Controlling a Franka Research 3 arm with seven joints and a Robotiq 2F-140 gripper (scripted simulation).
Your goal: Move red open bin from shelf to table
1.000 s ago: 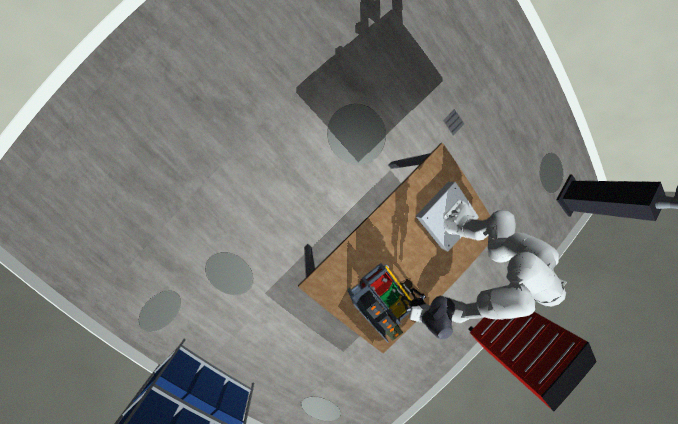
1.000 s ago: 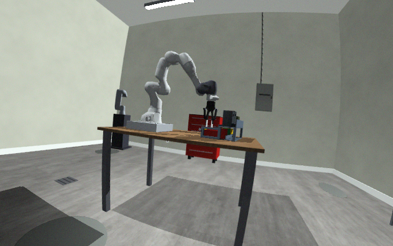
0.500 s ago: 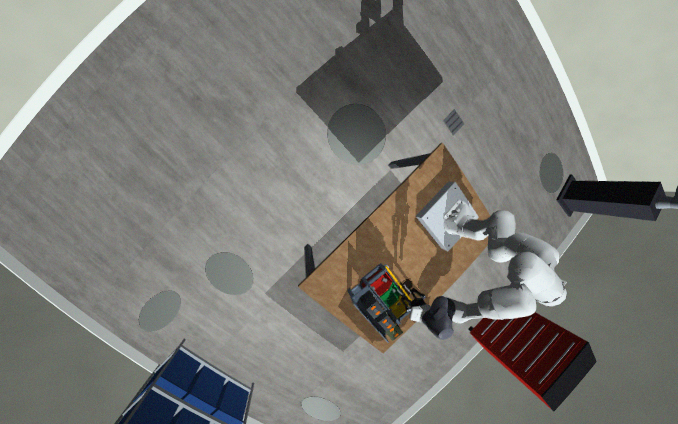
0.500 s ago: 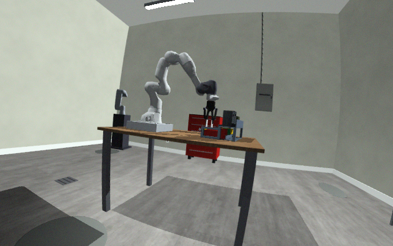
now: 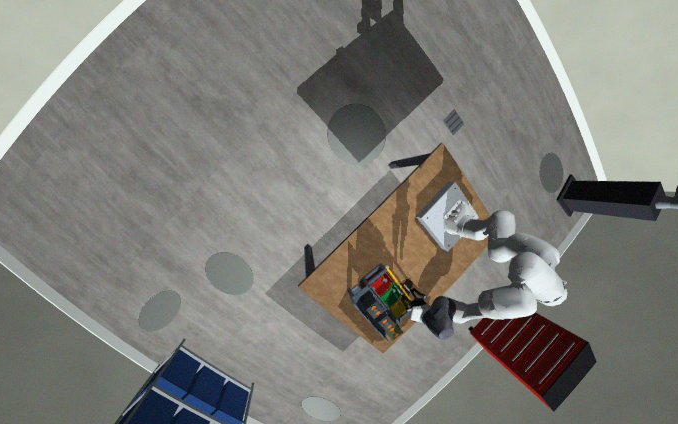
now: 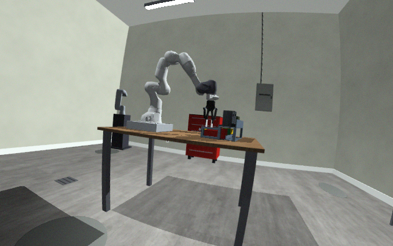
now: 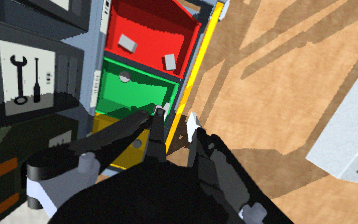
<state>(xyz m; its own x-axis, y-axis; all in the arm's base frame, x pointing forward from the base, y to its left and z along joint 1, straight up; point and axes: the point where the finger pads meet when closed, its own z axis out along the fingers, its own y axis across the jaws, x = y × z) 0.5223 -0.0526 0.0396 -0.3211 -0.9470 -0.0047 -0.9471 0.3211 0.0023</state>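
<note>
Now: the yellow strip 5 cm below my hand. Round my hand: yellow bin 13 cm ahead, 7 cm to the left, 7 cm below; green bin 10 cm ahead, 7 cm below, 3 cm to the right; red open bin 14 cm to the right, 7 cm below, 6 cm ahead.
</note>
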